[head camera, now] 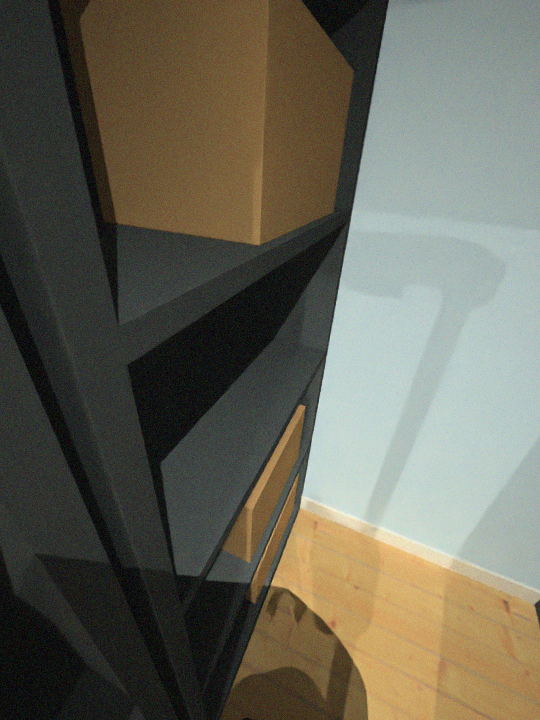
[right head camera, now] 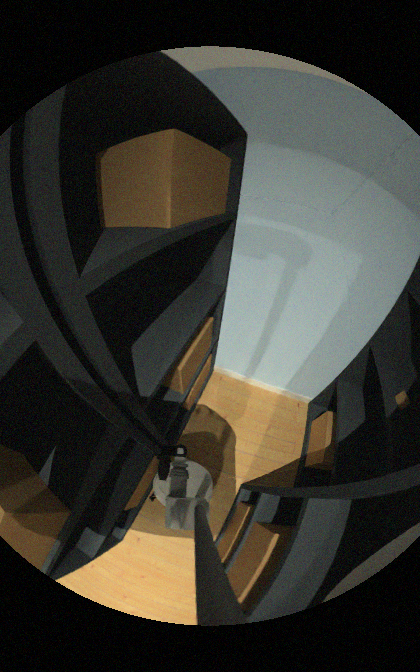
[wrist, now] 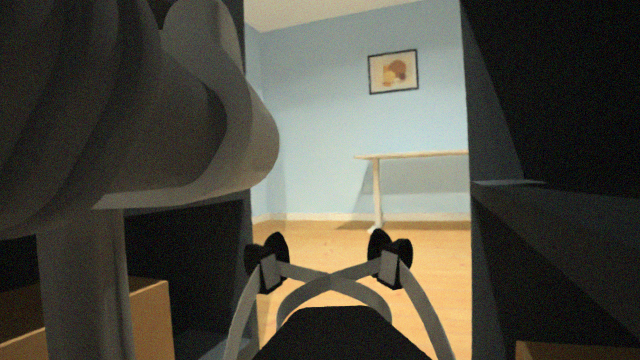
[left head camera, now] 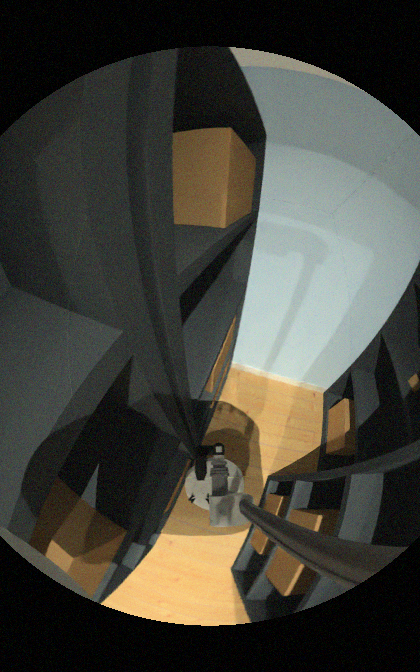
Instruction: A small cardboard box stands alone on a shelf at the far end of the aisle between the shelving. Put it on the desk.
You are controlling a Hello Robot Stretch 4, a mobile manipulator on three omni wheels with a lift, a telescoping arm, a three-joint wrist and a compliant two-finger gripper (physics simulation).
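Places are measured from the robot's base along level axes (x left, y up, z ahead), in centimetres.
Pixels of known places: gripper, fingertip midpoint: [wrist: 327, 250].
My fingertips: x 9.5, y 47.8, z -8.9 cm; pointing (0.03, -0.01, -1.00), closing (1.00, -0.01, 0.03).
Observation:
Behind a point stands the place of what it marks.
A small cardboard box [left head camera: 414, 382] [right head camera: 402, 399] sits on a shelf of the right-hand shelving, near the right edge of both side head views; in the left one it is partly cut off. The desk [wrist: 415, 155] @[z -285.1, x 103.6, y 66.7 cm] shows in the wrist view beyond the aisle opening, by the blue wall, its right part hidden by the shelving. My gripper [wrist: 327, 250] @[z -8.9, x 9.5, y 47.8 cm] [left head camera: 200, 498] is open, its two fingertips apart with floor visible between them. It is low over the robot's base in the left head view, well away from the small box.
Dark shelving [head camera: 63, 279] @[z 26.7, x 11.8, y 146.2 cm] [right head camera: 70, 320] stands very close on the left, with a large cardboard box [head camera: 180, 127] @[z 60.4, x 13.5, y 155.3 cm] [left head camera: 202, 177] [right head camera: 137, 182] on an upper shelf. More shelving [left head camera: 367, 505] with boxes stands on the right. A blue wall [head camera: 441, 348] @[z 99.2, x -54.7, y 104.4 cm] closes the aisle's end.

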